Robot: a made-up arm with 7 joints. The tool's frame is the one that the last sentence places. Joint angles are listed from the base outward.
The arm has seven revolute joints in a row. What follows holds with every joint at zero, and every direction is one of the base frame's.
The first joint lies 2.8 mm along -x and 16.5 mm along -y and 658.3 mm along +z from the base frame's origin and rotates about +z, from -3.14 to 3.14 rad.
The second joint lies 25.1 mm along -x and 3.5 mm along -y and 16.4 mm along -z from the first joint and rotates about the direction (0, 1, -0.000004), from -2 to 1.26 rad.
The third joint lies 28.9 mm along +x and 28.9 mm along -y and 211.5 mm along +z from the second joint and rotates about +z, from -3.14 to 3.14 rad.
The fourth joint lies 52.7 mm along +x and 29.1 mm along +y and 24.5 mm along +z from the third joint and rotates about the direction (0, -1, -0.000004), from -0.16 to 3.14 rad.
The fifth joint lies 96 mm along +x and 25.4 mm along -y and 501.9 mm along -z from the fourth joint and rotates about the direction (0, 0.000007, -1), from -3.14 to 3.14 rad.
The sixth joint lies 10.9 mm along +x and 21.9 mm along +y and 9.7 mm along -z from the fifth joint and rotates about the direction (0, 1, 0.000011), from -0.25 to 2.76 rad.
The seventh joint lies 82.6 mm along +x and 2.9 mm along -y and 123.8 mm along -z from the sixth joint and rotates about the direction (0, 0.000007, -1), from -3.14 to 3.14 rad.
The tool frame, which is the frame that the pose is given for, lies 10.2 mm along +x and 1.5 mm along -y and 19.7 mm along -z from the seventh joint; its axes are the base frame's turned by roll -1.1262, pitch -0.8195 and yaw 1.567 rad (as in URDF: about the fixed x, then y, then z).
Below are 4 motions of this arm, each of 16 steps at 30 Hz.
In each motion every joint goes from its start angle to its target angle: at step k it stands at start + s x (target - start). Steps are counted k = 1, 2, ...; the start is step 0. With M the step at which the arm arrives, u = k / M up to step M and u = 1 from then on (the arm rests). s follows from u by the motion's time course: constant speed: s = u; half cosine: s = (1 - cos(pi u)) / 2; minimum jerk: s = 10 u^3 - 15 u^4 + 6 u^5.
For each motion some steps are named. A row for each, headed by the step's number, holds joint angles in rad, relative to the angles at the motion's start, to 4 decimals.
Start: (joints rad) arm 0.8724 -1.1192 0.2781 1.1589 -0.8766 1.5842 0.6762
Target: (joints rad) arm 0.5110 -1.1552 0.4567 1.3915 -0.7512 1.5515 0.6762
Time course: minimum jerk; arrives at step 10
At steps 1, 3, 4, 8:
1: -0.0031 -0.0003 0.0015 0.0020 0.0011 -0.0003 0.0000
3: -0.0589 -0.0059 0.0291 0.0379 0.0205 -0.0053 0.0000
4: -0.1147 -0.0114 0.0567 0.0738 0.0398 -0.0104 0.0000
8: -0.3405 -0.0339 0.1683 0.2191 0.1181 -0.0308 0.0000

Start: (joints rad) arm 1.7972 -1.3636 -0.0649 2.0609 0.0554 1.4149 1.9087
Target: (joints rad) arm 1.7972 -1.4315 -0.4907 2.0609 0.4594 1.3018 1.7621
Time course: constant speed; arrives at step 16
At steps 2, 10, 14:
2: 0.0000 -0.0085 -0.0532 0.0000 0.0505 -0.0141 -0.0183
10: 0.0000 -0.0424 -0.2661 0.0000 0.2525 -0.0707 -0.0916
14: 0.0000 -0.0594 -0.3726 0.0000 0.3535 -0.0990 -0.1283

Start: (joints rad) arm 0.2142 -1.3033 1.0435 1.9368 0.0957 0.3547 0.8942
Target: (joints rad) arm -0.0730 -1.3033 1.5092 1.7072 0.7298 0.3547 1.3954
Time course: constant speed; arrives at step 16
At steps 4, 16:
4: -0.0718 0.0000 0.1164 -0.0574 0.1585 0.0000 0.1253
16: -0.2872 0.0000 0.4657 -0.2296 0.6341 0.0000 0.5012

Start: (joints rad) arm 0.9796 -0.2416 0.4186 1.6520 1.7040 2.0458 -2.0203
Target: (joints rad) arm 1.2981 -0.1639 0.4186 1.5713 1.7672 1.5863 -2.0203
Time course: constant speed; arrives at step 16
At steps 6, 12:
6: 0.1194 0.0291 0.0000 -0.0303 0.0237 -0.1723 0.0000
12: 0.2389 0.0583 0.0000 -0.0605 0.0474 -0.3446 0.0000

